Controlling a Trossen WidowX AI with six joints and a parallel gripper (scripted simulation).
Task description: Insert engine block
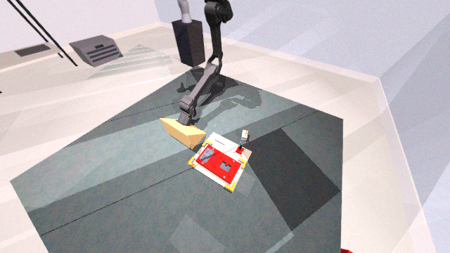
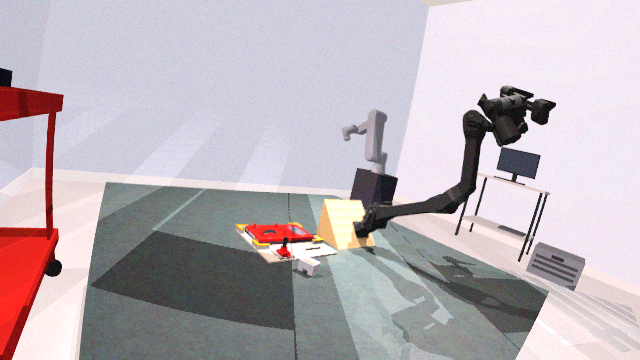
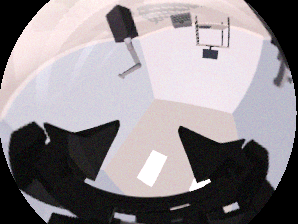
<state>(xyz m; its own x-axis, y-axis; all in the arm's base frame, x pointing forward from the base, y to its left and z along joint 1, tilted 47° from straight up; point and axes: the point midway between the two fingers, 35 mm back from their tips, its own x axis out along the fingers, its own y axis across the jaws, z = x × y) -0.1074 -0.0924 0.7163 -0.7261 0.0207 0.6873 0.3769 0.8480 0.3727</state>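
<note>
The engine block is 48 cm ahead of my gripper tip, 32 cm to the right of it and 61 cm below it.
</note>
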